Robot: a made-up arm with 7 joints.
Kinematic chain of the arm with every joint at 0, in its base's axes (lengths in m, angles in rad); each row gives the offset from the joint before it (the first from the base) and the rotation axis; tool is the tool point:
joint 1: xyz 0 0 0.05 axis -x
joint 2: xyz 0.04 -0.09 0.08 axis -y
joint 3: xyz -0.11 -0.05 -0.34 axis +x
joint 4: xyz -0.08 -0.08 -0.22 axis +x
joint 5: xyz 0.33 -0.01 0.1 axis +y
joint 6: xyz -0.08 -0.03 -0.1 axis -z
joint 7: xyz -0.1 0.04 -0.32 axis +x
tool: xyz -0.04 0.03 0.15
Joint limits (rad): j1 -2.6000..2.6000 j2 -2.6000..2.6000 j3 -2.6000..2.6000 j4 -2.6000..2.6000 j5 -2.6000..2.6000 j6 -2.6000..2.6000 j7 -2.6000..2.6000
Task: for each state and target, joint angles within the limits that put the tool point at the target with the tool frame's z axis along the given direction. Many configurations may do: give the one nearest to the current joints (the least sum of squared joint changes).
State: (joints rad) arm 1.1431 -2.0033 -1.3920 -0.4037 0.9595 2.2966 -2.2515
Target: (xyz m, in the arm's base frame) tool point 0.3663 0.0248 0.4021 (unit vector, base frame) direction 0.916 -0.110 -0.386
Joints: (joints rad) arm 0.9514 -2.6000 -2.2727 -0.4182 1.2459 2.6000 -2.4475
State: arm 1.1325 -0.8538 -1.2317 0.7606 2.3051 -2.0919 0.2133
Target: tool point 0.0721 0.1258 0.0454 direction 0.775 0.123 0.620
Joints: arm 1.7046 -0.1254 -1.6991 0.2884 2.5025 -2.3153 -0.3536
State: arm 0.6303 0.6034 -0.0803 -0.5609 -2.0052 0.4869 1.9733
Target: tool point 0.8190 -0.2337 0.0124 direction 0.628 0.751 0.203
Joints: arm 0.9684 0.2169 -0.4725 -1.1503 -2.1989 0.4251 2.4310
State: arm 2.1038 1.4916 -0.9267 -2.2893 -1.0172 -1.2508 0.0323
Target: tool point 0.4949 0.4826 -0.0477 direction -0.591 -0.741 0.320
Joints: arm 2.1551 1.3871 -1.0143 -2.5246 -1.6866 -1.4633 -0.3607
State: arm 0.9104 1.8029 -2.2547 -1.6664 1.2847 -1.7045 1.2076
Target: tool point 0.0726 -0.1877 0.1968 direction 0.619 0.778 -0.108
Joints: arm 1.5918 0.6132 -1.9802 -1.6323 1.0658 -1.6350 0.8033
